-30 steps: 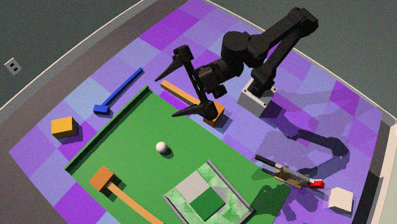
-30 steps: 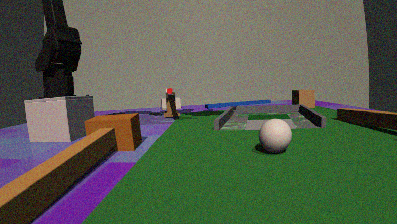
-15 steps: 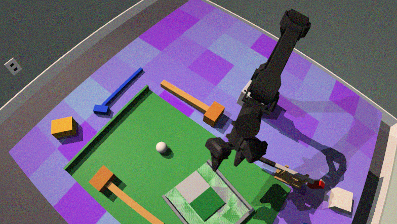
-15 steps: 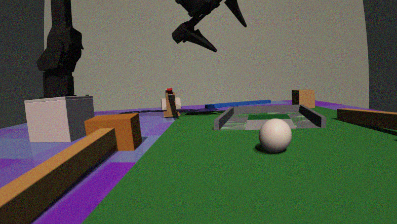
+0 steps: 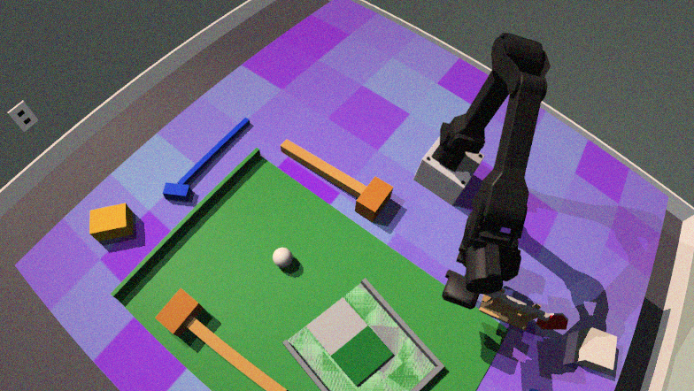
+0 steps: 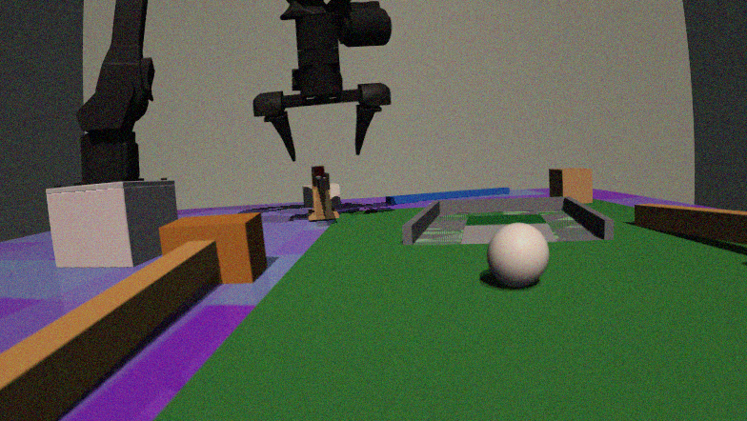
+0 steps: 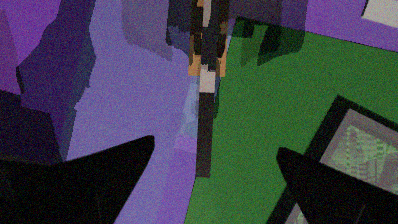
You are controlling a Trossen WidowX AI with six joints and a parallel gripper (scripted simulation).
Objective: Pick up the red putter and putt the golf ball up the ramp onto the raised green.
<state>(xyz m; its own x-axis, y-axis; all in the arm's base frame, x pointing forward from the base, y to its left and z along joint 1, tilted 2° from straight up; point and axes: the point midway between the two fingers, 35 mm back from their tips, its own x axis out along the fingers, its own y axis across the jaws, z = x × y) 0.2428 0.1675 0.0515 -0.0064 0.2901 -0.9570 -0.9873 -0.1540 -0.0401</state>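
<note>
Right now the tan putter stand is 130 mm to the left of my gripper tip, 60 mm below it and 30 mm behind it. From my gripper tip the other things lie so: white block: 370 mm to the left, 80 mm below, 70 mm behind; low green wall: 570 mm to the right, 230 mm ahead, 90 mm below; white golf ball: 340 mm to the right, 170 mm ahead, 80 mm below.
</note>
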